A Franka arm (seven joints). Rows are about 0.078 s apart.
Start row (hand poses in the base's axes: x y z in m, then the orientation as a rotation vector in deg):
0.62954 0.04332 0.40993 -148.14 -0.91 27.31
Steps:
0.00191 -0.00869 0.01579 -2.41 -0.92 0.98
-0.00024 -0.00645 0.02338 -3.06 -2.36 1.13
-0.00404 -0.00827 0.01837 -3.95 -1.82 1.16
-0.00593 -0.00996 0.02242 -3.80 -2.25 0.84
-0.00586 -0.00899 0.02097 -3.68 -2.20 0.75
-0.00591 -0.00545 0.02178 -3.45 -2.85 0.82
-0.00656 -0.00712 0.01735 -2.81 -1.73 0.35
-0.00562 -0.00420 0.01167 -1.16 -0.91 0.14
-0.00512 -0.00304 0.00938 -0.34 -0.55 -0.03
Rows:
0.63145 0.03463 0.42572 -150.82 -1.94 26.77
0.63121 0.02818 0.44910 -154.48 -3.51 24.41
0.62717 0.01991 0.46747 -158.86 -4.84 22.82
0.62124 0.00995 0.48989 -163.13 -5.89 20.43
0.61538 0.00096 0.51086 -167.23 -6.86 17.96
0.60947 -0.00449 0.53264 -171.17 -8.09 14.38
0.60291 -0.01161 0.54999 -174.23 -8.57 12.21
0.59729 -0.01581 0.56166 -175.51 -8.78 10.99
0.59217 -0.01885 0.57104 -175.93 -8.75 10.19

